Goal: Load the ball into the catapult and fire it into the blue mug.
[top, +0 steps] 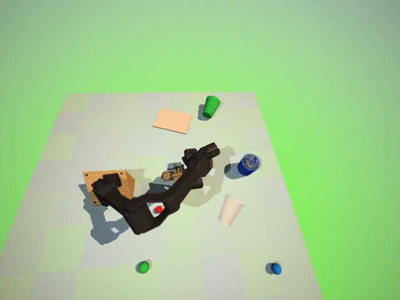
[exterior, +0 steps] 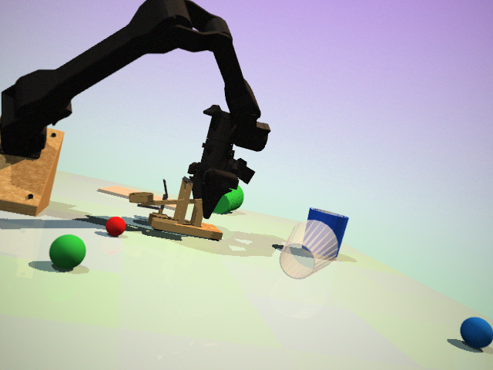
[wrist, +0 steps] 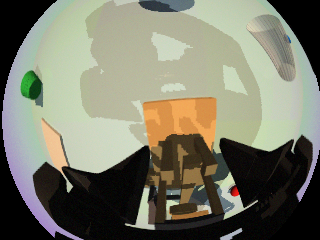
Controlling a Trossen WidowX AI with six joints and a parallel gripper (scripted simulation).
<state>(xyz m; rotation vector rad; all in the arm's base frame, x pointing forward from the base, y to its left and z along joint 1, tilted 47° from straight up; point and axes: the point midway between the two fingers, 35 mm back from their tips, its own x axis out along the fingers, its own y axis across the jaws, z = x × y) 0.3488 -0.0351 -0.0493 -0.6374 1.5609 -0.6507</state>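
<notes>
My gripper tip is now 5 cm past the catapult frame and 4 cm below it. Also, from my gripper tip: blue mug: 29 cm ahead, 1 cm to the left, 1 cm below; wooden catapult: 7 cm behind, 2 cm to the left, 1 cm above; red ball: 17 cm behind, 15 cm to the right, 2 cm below.
</notes>
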